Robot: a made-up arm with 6 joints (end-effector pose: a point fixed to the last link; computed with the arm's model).
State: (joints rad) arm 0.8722 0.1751 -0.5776 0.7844 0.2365 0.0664
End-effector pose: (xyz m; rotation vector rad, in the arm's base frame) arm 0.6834 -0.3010 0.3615 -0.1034 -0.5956 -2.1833
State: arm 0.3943 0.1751 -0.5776 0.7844 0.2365 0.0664
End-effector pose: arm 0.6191 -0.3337 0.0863 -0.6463 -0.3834 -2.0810
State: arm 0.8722 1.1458 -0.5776 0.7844 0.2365 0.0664
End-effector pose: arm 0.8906 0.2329 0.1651 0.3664 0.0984 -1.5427
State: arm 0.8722 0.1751 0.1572 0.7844 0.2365 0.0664
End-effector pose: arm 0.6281 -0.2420 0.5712 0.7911 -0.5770 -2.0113
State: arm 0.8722 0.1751 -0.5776 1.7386 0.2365 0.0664
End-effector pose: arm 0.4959 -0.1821 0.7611 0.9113 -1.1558 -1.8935
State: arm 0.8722 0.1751 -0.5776 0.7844 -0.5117 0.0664
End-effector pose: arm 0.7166 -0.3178 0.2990 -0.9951 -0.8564 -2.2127
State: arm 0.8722 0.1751 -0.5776 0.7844 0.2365 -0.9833
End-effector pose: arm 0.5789 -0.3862 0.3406 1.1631 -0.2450 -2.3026
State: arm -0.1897 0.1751 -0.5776 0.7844 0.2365 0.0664
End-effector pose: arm 0.3821 -0.3839 -0.1608 -1.2614 -0.1038 -1.8295
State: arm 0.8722 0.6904 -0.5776 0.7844 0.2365 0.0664
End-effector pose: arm 0.8444 -0.0520 0.2151 0.1628 -0.2122 -1.8653
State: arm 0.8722 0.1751 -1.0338 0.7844 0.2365 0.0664
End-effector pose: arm 0.6421 -0.3680 0.2439 -0.6738 -0.5745 -2.1727
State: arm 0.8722 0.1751 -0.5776 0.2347 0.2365 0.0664
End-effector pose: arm 0.5973 -0.3520 0.1106 -0.6797 -0.2229 -2.1678
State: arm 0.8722 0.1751 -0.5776 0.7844 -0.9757 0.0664
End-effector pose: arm 0.7173 -0.3463 0.2631 -1.5700 -0.9892 -2.0956
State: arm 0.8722 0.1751 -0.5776 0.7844 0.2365 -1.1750
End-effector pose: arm 0.5641 -0.3975 0.3224 1.3979 -0.1651 -2.2671
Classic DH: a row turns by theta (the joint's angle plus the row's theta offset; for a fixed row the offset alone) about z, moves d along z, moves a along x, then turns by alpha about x. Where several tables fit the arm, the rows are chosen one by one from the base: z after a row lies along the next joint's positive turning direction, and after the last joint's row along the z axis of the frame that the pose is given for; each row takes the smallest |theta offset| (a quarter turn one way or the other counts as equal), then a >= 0, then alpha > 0; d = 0 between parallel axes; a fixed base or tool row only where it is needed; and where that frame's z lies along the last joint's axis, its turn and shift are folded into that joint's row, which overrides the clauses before.
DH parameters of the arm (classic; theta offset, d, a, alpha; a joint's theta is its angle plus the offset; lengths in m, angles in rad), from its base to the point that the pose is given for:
base (fixed): 0.1159 0.3279 0.043 1.4801
joint 1: 1.5602 -0.2173 -0.1086 1.4553
joint 2: -0.112 -0.0421 -0.039 -1.052
joint 3: -0.1069 0.3058 0.0376 -0.5414
joint 4: -0.5982 -0.0133 -0.2789 0.8891
joint 5: 1.0119 0.344 -0.0482 2.5769
joint 6: -0.0355 -0.1564 -0.0215 -1.0889
tool (fixed): 0.1589 0.1517 0 0

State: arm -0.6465 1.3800 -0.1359 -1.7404 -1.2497 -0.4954
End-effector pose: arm -0.6345 -0.0139 0.1182 -0.9768 0.6178 1.1172
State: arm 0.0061 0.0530 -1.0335 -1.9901 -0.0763 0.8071
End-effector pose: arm -0.0727 0.0818 0.7483 1.3133 -1.8877 -1.3763
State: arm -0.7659 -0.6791 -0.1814 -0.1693 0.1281 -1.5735
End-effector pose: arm 0.1406 -0.4356 0.4865 -1.1752 -1.0855 -2.4681
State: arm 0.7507 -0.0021 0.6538 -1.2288 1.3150 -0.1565
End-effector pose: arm 0.3865 -0.2929 -0.0835 0.3114 0.9357 -2.0853
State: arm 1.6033 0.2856 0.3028 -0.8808 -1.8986 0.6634
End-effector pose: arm 0.7105 -0.1870 0.1037 -2.7109 -1.1688 -0.5545
